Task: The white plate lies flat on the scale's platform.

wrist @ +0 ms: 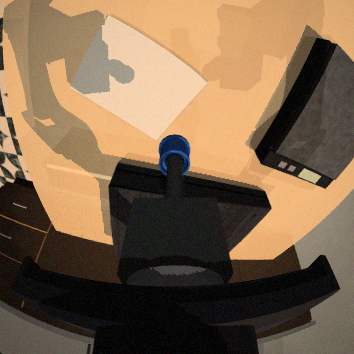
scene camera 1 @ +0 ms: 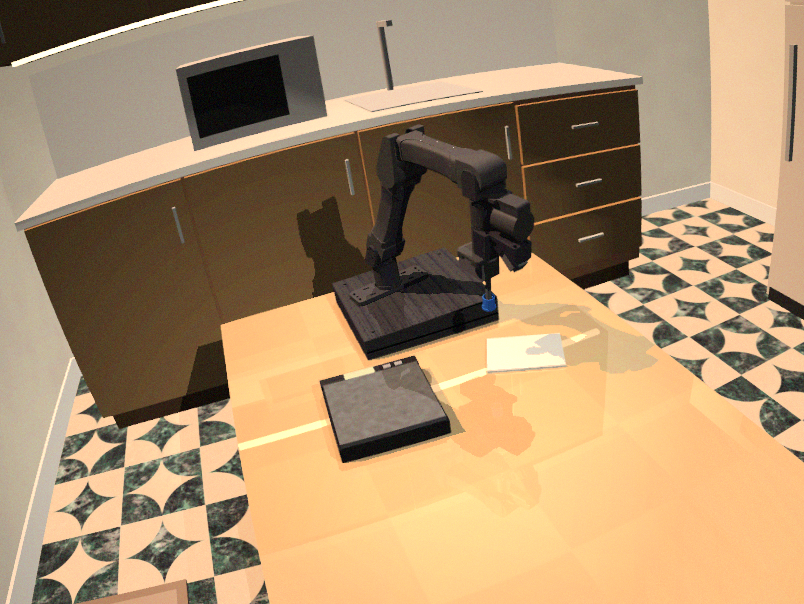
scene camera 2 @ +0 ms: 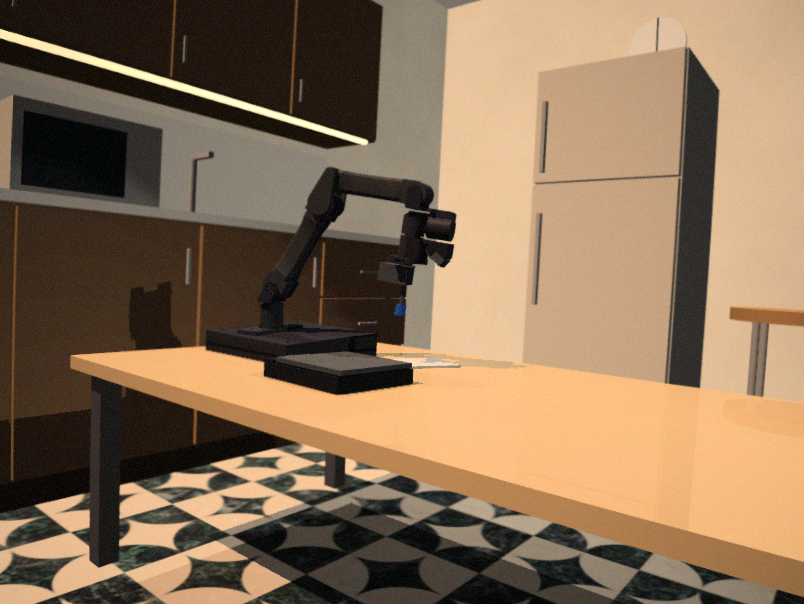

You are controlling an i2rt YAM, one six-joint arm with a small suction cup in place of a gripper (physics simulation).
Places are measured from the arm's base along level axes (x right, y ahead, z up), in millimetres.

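Where they show: end effector, tool point: (wrist: 174,148) (scene camera 1: 489,307) (scene camera 2: 399,314); arm's base, origin of the base link: (scene camera 1: 389,286) (scene camera 2: 271,330).
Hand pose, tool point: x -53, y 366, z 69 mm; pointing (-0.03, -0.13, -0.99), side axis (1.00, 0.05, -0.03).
Note:
Each offset is from my tool point to the top centre of the thing. Level surfaces: height alone.
The white plate {dx -64, dy +32, dz -122 mm} (scene camera 1: 513,354) (scene camera 2: 441,364) (wrist: 155,85) is a thin rectangle lying flat on the table, apart from the scale. The black scale {dx +278, dy +9, dz -84 mm} (scene camera 1: 383,406) (scene camera 2: 337,373) (wrist: 320,110) has a grey platform that bears nothing, with its display and buttons on the side toward the arm's base. My gripper, a blue suction cup (scene camera 1: 488,302) (scene camera 2: 400,310) (wrist: 174,154), is open and holds nothing. It hangs in the air above the front edge of the arm's base, on the base's side of the plate. The arm's shadow falls across part of the plate.
The arm's dark base block (scene camera 1: 415,299) (scene camera 2: 240,341) (wrist: 250,205) stands on the wooden table {dz -129 mm} (scene camera 1: 519,520) (scene camera 2: 552,442) behind the scale and beside the plate. Kitchen cabinets with a microwave (scene camera 1: 253,91) (scene camera 2: 84,152) stand behind the arm. A tall fridge (scene camera 2: 604,260) is farther back.

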